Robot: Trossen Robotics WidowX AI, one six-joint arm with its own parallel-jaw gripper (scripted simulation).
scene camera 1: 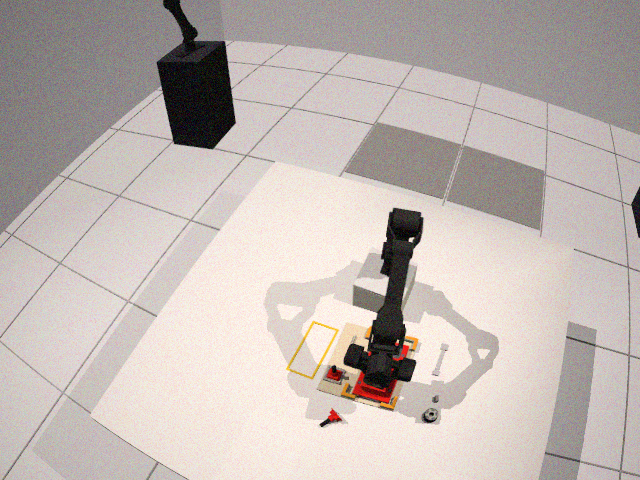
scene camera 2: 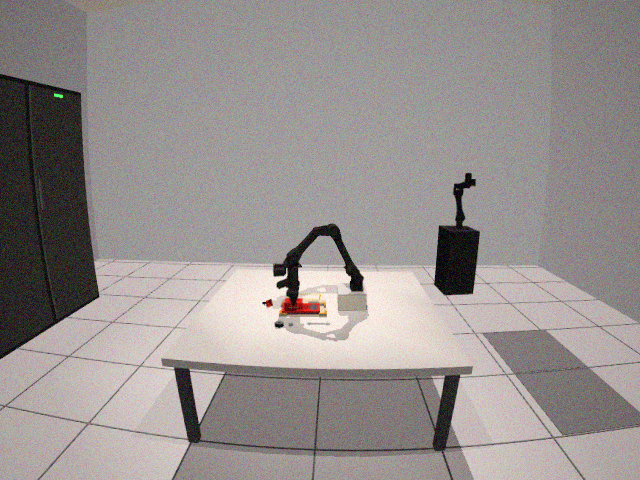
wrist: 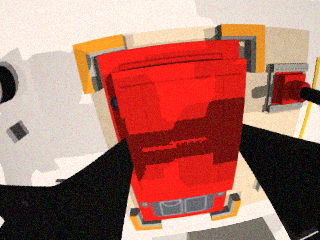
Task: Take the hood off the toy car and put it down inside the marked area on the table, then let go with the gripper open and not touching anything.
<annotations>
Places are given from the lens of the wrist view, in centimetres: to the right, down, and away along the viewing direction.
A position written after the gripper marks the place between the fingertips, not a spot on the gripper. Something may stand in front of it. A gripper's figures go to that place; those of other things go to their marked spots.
gripper (wrist: 183,136): 2, 1, 10
hood (wrist: 182,120): 1, 0, 8
red toy car body (wrist: 115,61): -3, -4, 10
The marked spots on the red toy car body and the hood are 6 cm apart.
</annotations>
